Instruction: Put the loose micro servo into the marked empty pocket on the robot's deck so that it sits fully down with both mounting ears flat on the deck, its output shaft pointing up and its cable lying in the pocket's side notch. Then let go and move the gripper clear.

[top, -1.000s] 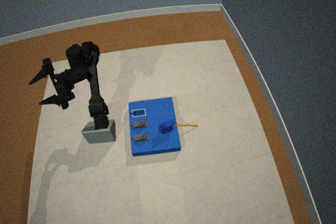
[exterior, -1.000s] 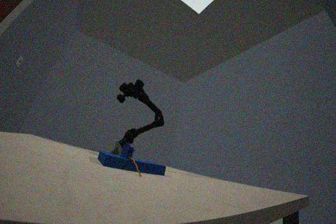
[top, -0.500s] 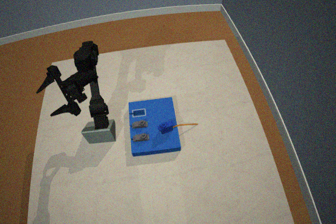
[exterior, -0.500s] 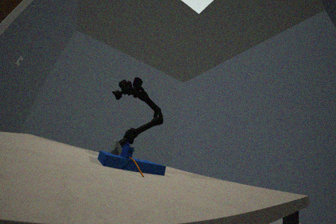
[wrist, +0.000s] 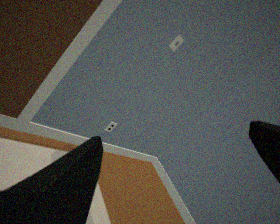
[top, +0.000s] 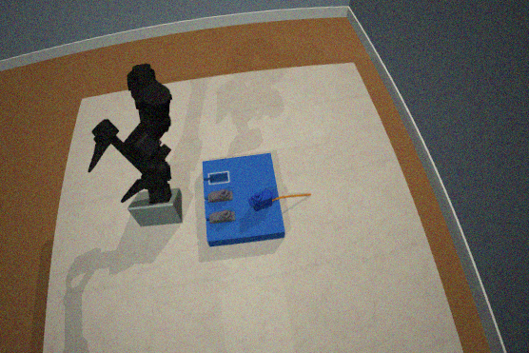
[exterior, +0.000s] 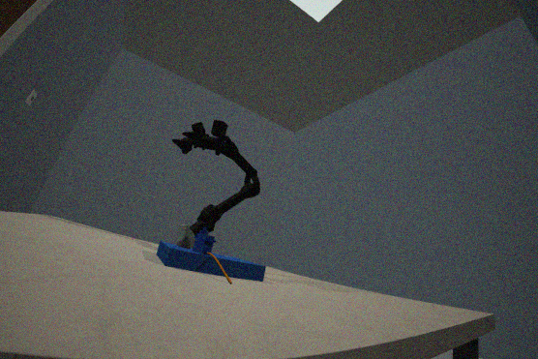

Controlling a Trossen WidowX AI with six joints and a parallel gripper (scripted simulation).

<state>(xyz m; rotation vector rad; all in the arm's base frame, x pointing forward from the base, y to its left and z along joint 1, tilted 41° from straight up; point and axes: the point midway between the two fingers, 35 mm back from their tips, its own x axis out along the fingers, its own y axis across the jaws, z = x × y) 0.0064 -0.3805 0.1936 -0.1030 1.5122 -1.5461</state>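
The blue deck lies 47 cm below my gripper tip, 30 cm ahead of it and 20 cm to the left of it.
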